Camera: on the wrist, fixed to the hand. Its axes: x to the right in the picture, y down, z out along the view.
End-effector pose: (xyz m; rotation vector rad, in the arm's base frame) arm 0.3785 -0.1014 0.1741 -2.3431 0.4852 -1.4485
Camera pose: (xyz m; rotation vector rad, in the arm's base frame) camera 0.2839 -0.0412 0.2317 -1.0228 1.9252 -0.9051
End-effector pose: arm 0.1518 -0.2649 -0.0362 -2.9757 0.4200 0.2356
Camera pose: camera 0.1644 -0.2080 0.0756 1.8147 -2.2926 0.1191
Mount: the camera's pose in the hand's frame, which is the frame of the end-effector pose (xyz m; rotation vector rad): -0.0222 -0.0694 -0.1029 -0.1748 0.3387 1.5279
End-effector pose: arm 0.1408 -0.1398 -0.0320 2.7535 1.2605 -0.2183
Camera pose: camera 0.0827 -0.0952 0.0706 2.7606 -0.9380 0.4631
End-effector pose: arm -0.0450 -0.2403 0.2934 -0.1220 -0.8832 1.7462
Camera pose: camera 0.0685 -0.2015 0.2547 1.3606 0.6101 -2.6217
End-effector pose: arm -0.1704 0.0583 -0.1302 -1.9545 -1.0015 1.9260
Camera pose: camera -0.0924 0.1275 -0.0593 2.0804 -0.4660 -1.0503
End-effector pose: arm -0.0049 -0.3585 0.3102 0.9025 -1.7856 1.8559
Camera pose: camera 0.0411 -0.2473 0.3479 0.9257 1.9551 -1.7131
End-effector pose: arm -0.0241 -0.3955 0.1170 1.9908 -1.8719 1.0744
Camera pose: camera 0.0048 -0.3043 0.1991 0.0725 2.8523 -1.1735
